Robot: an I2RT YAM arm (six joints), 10 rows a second.
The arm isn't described. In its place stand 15 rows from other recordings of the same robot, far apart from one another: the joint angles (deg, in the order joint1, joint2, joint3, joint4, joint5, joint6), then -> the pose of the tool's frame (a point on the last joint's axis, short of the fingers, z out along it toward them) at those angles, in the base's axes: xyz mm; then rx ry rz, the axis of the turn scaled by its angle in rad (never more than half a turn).
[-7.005, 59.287, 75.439, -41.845, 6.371, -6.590] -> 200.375 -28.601 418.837 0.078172 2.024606 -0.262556
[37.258, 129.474, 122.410, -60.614, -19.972, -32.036] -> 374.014 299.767 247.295 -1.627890 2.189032 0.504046
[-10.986, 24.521, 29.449, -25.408, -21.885, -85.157] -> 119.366 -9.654 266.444 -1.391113 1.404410 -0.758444
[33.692, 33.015, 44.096, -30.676, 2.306, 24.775] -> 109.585 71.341 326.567 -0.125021 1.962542 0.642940
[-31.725, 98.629, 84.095, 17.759, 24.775, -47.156] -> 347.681 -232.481 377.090 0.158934 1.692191 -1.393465
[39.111, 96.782, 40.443, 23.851, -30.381, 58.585] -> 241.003 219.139 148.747 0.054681 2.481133 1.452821
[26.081, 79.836, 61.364, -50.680, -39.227, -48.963] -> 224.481 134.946 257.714 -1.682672 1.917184 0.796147
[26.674, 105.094, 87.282, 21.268, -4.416, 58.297] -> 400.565 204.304 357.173 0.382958 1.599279 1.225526
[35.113, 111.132, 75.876, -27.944, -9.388, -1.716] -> 323.110 234.294 169.920 -0.907201 2.556873 0.399012
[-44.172, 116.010, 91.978, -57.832, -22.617, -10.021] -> 295.790 -268.274 200.000 0.786478 2.696411 0.409002
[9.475, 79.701, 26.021, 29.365, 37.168, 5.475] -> 259.543 21.511 169.234 0.343877 1.902545 -0.471199
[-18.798, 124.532, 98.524, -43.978, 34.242, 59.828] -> 421.010 -164.467 180.297 1.724859 1.887358 -0.578690
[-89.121, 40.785, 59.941, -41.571, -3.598, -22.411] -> 4.276 -133.057 381.259 1.153957 1.835947 -1.161253
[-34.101, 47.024, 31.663, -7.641, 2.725, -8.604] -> 158.883 -109.620 256.799 0.474478 1.953737 -0.528981
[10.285, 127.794, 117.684, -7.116, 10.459, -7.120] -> 530.146 89.633 305.899 -0.157771 1.861733 -0.132618
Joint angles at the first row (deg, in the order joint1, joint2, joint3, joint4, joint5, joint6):
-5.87 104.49 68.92 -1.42 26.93 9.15
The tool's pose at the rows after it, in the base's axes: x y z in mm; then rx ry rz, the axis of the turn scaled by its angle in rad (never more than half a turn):
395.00 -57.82 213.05 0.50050 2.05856 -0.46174
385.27 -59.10 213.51 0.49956 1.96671 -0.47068
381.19 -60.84 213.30 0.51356 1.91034 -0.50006
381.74 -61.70 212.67 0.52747 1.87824 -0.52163
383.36 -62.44 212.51 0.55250 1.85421 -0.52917
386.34 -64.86 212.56 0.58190 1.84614 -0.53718
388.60 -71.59 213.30 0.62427 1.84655 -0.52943
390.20 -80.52 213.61 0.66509 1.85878 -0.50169
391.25 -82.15 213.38 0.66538 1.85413 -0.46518
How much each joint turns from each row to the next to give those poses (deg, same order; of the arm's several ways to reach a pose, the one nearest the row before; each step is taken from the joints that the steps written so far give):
-0.27 -1.72 -3.31 5.62 -1.58 -1.89
-0.27 -2.13 -4.73 8.09 0.80 -1.22
-0.18 -0.62 -2.14 4.57 1.79 -0.74
0.00 0.35 -0.48 2.42 1.46 -0.28
0.01 0.47 0.14 1.17 1.15 0.71
-0.23 0.72 0.96 -0.46 0.94 1.00
-0.94 0.56 1.29 -1.67 -0.09 1.86
-1.35 0.49 1.38 -2.40 -1.46 2.22
-0.34 0.19 0.07 0.52 -1.72 0.77

